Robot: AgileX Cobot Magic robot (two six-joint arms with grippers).
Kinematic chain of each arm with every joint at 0, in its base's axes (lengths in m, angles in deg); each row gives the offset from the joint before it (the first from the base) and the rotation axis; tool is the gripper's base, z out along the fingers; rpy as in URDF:
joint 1: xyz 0 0 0.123 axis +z
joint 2: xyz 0 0 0 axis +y
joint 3: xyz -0.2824 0 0.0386 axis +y
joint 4: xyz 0.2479 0 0.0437 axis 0.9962 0 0.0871
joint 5: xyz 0 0 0 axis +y
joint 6: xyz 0.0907 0 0.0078 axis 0.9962 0 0.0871
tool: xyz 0 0 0 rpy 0 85 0
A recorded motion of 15 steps. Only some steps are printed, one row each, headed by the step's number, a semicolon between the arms.
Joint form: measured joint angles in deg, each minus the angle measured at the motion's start. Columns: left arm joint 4, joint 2, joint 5, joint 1, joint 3, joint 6; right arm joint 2, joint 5, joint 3, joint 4, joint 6, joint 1.
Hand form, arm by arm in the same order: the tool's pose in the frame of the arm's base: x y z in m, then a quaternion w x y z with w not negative. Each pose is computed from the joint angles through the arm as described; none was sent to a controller.
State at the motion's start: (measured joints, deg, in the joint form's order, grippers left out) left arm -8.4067 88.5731 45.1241 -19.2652 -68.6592 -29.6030; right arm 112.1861 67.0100 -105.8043 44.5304 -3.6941 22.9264
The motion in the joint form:
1: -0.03 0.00 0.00 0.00 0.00 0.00; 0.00 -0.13 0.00 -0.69 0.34 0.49
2: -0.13 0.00 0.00 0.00 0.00 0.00; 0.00 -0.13 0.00 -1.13 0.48 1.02
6: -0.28 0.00 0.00 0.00 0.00 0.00; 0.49 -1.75 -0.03 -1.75 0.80 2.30
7: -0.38 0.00 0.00 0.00 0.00 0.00; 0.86 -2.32 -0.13 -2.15 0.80 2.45
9: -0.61 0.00 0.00 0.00 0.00 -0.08; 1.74 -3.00 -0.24 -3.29 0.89 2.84
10: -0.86 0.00 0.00 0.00 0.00 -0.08; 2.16 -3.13 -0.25 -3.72 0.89 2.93
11: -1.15 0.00 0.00 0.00 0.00 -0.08; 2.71 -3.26 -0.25 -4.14 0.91 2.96
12: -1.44 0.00 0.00 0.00 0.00 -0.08; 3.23 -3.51 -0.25 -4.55 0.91 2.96
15: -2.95 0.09 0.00 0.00 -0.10 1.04; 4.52 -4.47 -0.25 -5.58 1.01 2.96
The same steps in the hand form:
1: 0.3037 -0.1162 0.2847 0.20833 -0.12331 0.95618 -0.16468; 0.3695 0.2232 0.3245 0.10872 -0.13383 0.90466 0.38970
2: 0.3037 -0.1163 0.2847 0.20801 -0.12374 0.95607 -0.16536; 0.3676 0.2262 0.3241 0.10733 -0.13797 0.90538 0.38696
6: 0.3036 -0.1165 0.2847 0.20752 -0.12438 0.95592 -0.16638; 0.3667 0.2349 0.3206 0.11259 -0.14035 0.90562 0.38402
7: 0.3036 -0.1166 0.2847 0.20719 -0.12481 0.95582 -0.16706; 0.3683 0.2362 0.3182 0.11542 -0.13995 0.90662 0.38097
9: 0.3035 -0.1168 0.2848 0.20632 -0.12645 0.95549 -0.16877; 0.3710 0.2390 0.3113 0.11583 -0.14116 0.91028 0.37154
10: 0.3034 -0.1171 0.2848 0.20549 -0.12752 0.95522 -0.17046; 0.3722 0.2398 0.3078 0.11436 -0.14162 0.91204 0.36749
11: 0.3034 -0.1174 0.2849 0.20454 -0.12875 0.95491 -0.17243; 0.3740 0.2404 0.3032 0.11191 -0.14110 0.91416 0.36314
12: 0.3033 -0.1177 0.2849 0.20358 -0.12998 0.95459 -0.17440; 0.3760 0.2407 0.2989 0.11078 -0.14020 0.91608 0.35899
15: 0.3032 -0.1195 0.2852 0.20045 -0.12706 0.95409 -0.18271; 0.3814 0.2416 0.2884 0.11043 -0.13635 0.92058 0.34891

